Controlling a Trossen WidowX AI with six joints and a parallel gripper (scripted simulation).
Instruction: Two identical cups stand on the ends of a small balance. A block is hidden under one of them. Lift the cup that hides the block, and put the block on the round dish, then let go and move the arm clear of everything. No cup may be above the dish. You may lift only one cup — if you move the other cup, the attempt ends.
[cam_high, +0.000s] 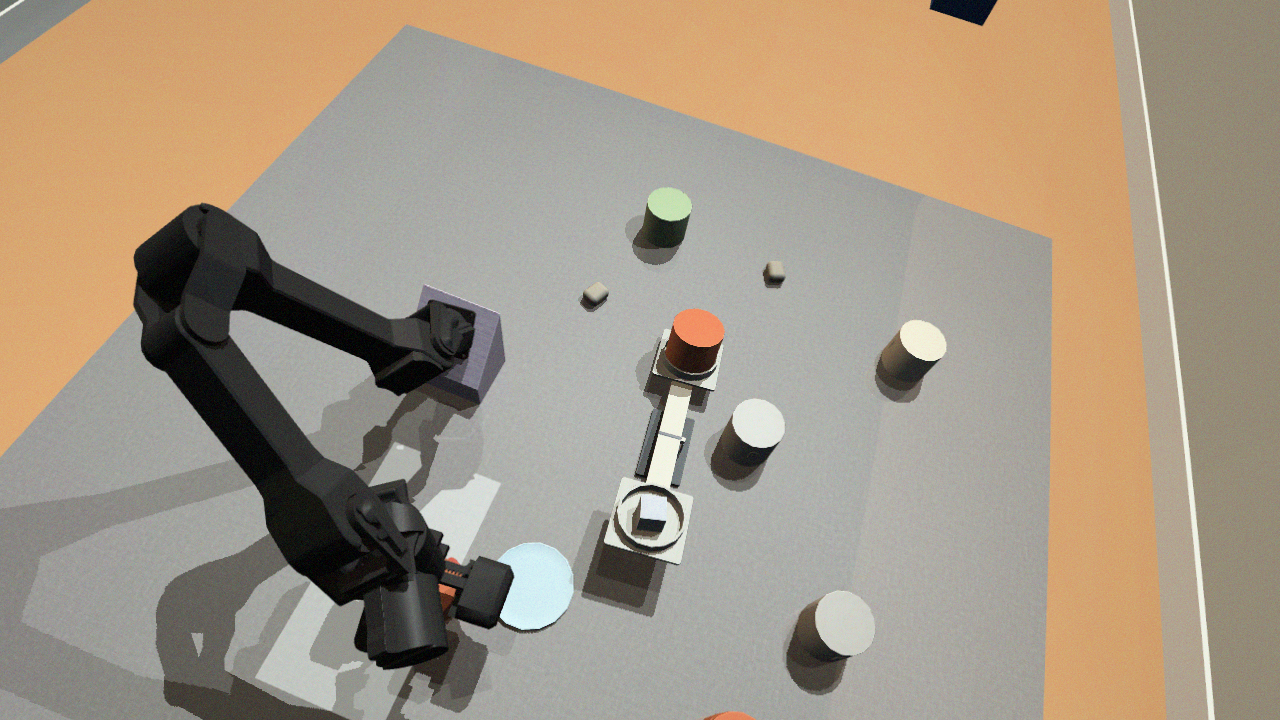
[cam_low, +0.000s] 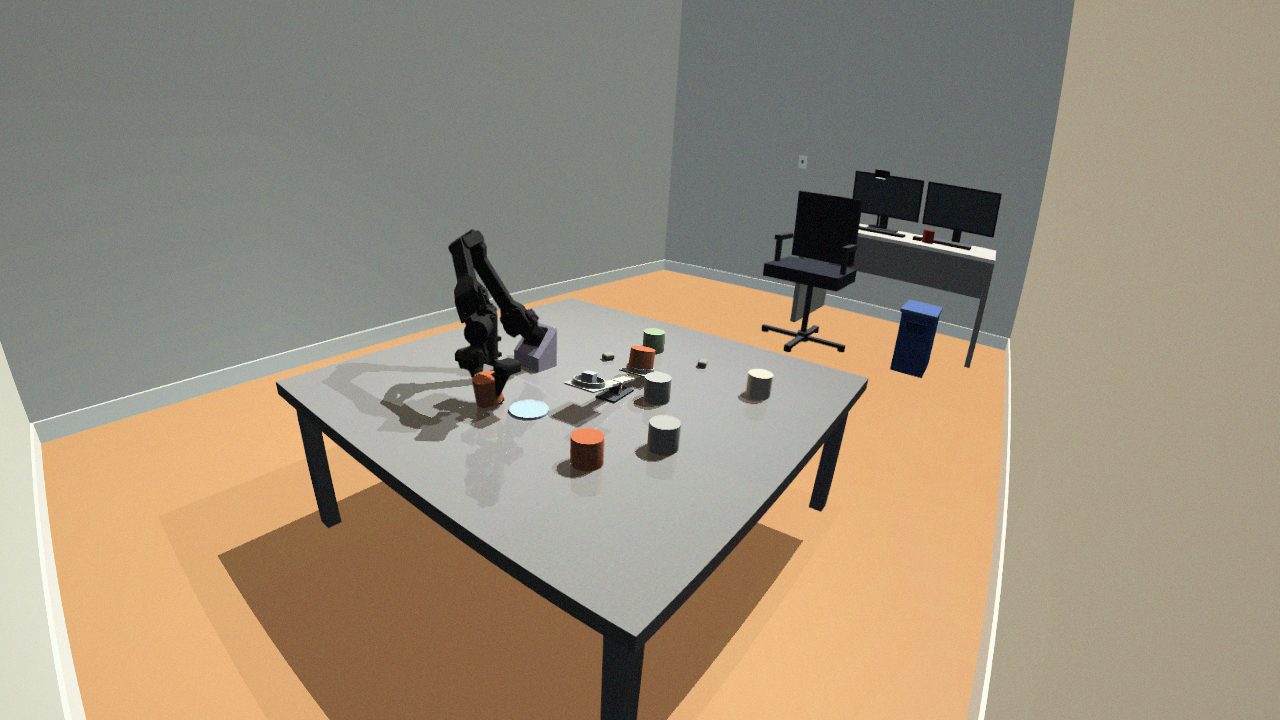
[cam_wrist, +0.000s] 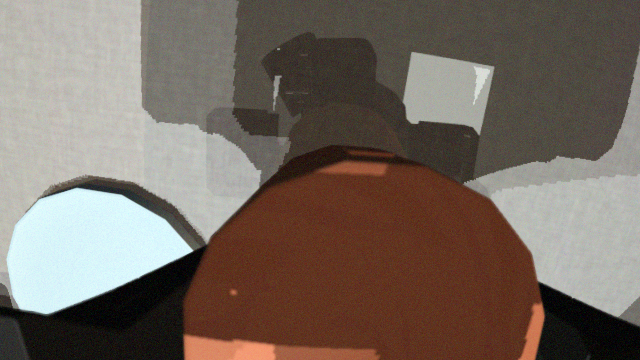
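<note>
Right now the grey-white block is 210 mm ahead of my gripper tip, 150 mm to the left of it and 50 mm above it. The rest, counted from my gripper tip: pale blue round dish: 100 mm ahead, 50 mm to the left, 30 mm below; green cup: 110 mm ahead, 650 mm to the left; cream cup: 500 mm ahead, 530 mm to the left.
</note>
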